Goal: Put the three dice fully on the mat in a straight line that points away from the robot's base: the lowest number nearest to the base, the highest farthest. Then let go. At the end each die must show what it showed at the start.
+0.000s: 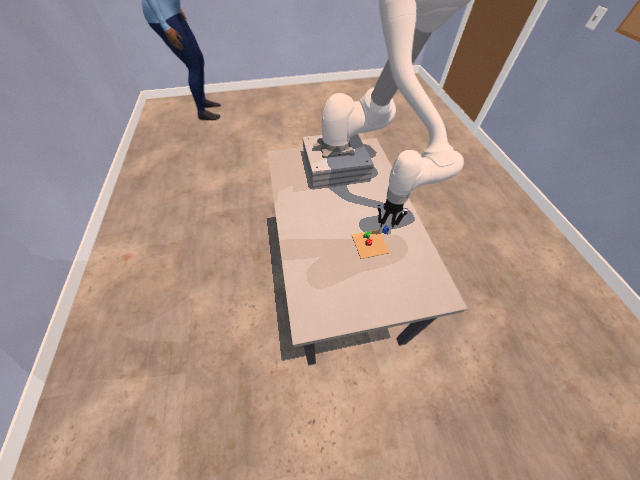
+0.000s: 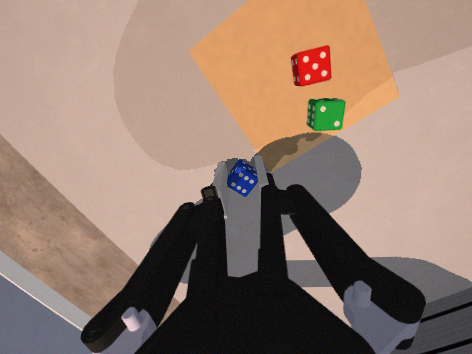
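Pixels of known places: gripper, between the fingertips: (image 1: 384,231) (image 2: 241,170); arm's base, origin of its link: (image 1: 335,147).
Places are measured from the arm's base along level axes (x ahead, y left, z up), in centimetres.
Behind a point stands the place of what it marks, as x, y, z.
The orange mat (image 1: 378,250) @(64.3, 6.7, -11.0) (image 2: 240,65) @(63.0, 8.1, -11.0) lies on the table. The green die (image 1: 367,234) @(56.2, 3.3, -8.4) (image 2: 327,115) @(55.8, 3.8, -8.5) is on the mat close to its base-side edge, with two pips on top. The red die (image 1: 369,241) @(60.2, 3.1, -8.5) (image 2: 314,66) @(59.8, 3.3, -8.4) is on the mat, farther from the base, a small gap from the green die, with five pips on top. My gripper (image 1: 386,227) @(54.2, 13.2, -11.3) (image 2: 241,170) @(54.2, 13.2, -11.3) is shut on the blue die (image 1: 385,229) @(54.6, 12.9, -8.9) (image 2: 243,178) @(54.2, 13.0, -8.9), beside the mat's base-side corner. The blue die's large visible face shows six pips. Whether it touches the table is hard to tell.
The table (image 1: 330,315) @(89.9, -21.6, -11.5) extends around the mat, with its side edge beyond the gripper. The robot's base stands on a grey slatted block (image 1: 341,173) @(18.9, -0.8, -2.5) at the table's far end. A person (image 1: 191,62) stands on the floor by the back wall, away from the table.
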